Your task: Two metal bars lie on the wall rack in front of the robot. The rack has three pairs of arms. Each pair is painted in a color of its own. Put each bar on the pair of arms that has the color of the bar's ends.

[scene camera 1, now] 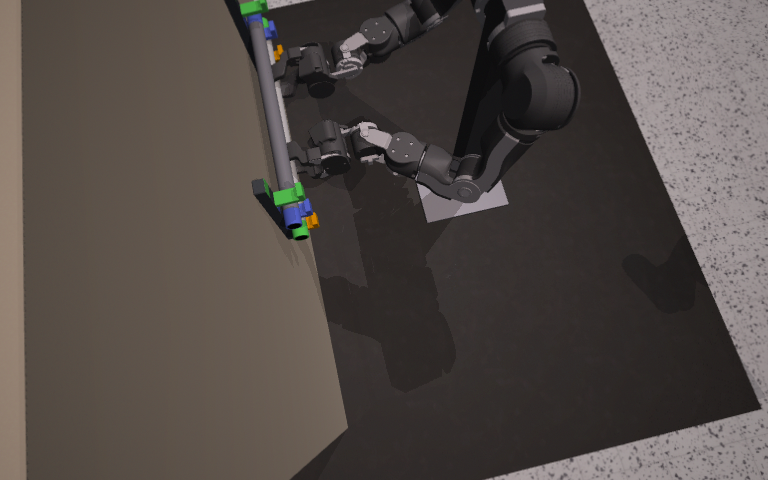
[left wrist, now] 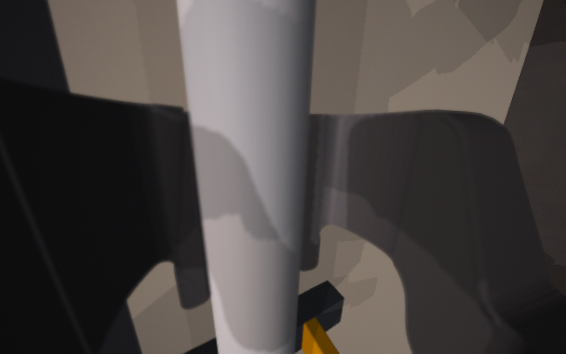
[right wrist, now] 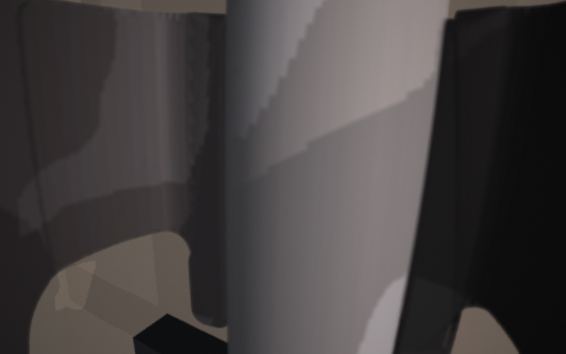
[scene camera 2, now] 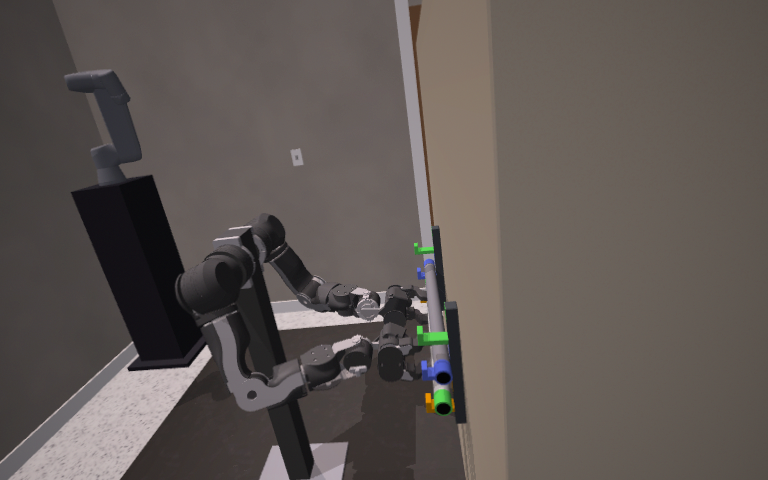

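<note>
The blue-ended bar (scene camera 1: 270, 101) (scene camera 2: 434, 294) lies on the middle, blue arms (scene camera 1: 306, 207) (scene camera 2: 424, 370). The green-ended bar (scene camera 1: 285, 121) (scene camera 2: 442, 387) (left wrist: 250, 165) (right wrist: 325, 200) is below it, at the lowest, orange arms (scene camera 1: 312, 220) (scene camera 2: 428, 403) (left wrist: 314, 337), and appears seated there. The top, green arms (scene camera 1: 288, 195) (scene camera 2: 433, 337) hold no bar. My left gripper (scene camera 1: 292, 160) (scene camera 2: 423, 303) (left wrist: 252, 200) and my right gripper (scene camera 1: 283, 80) (scene camera 2: 420, 357) (right wrist: 320, 175) are shut on the green-ended bar, apart along its length. The blue-ended bar partly hides it in scene camera 1.
Dark rack uprights (scene camera 1: 259, 186) (scene camera 2: 455, 362) stand against the beige wall (scene camera 1: 169, 283) (scene camera 2: 623, 226). The robot's pedestal (scene camera 2: 291, 430) stands on a pale base plate (scene camera 1: 481, 206). A grey arm on a black plinth (scene camera 2: 130, 271) is at the left of scene camera 2.
</note>
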